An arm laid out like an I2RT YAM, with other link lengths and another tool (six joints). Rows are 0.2 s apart.
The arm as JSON. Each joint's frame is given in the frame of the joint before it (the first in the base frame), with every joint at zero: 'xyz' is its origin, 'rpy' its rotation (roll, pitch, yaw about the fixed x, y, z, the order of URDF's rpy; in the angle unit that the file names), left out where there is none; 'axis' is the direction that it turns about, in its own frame. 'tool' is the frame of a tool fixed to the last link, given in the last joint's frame.
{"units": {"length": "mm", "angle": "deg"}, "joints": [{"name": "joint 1", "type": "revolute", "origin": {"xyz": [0.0, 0.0, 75.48], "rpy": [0.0, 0.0, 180.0]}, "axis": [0.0, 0.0, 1.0]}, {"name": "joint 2", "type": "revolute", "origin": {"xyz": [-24.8, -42.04, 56.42], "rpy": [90.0, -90.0, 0.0]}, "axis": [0.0, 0.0, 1.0]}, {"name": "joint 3", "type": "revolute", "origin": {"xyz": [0.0, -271.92, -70.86], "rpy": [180.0, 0.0, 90.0]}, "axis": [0.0, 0.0, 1.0]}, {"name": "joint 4", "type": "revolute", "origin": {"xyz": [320.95, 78.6, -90.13], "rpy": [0.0, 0.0, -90.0]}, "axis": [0.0, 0.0, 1.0]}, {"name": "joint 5", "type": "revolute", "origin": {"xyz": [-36.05, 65.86, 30.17], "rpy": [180.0, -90.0, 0.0]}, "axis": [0.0, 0.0, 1.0]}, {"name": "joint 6", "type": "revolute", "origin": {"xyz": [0.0, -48.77, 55.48], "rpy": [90.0, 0.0, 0.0]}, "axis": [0.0, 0.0, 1.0]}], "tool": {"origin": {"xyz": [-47.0, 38.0, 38.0], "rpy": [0.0, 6.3, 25.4]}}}
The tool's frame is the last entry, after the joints.
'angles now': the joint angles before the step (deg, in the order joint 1, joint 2, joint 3, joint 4, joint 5, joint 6). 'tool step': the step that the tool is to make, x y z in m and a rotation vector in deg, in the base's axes. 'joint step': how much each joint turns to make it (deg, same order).
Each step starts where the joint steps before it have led.
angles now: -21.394, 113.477, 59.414, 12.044, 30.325, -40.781
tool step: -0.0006, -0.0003, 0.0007, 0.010, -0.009, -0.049
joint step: -0.068, -0.179, -0.096, -0.076, -0.023, -0.004
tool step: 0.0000, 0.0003, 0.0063, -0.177, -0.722, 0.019
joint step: 0.014, -1.150, -0.350, -0.105, -0.070, 0.082
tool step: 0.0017, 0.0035, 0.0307, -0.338, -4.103, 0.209
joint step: 0.247, -5.405, -1.286, -0.709, -0.722, 1.073
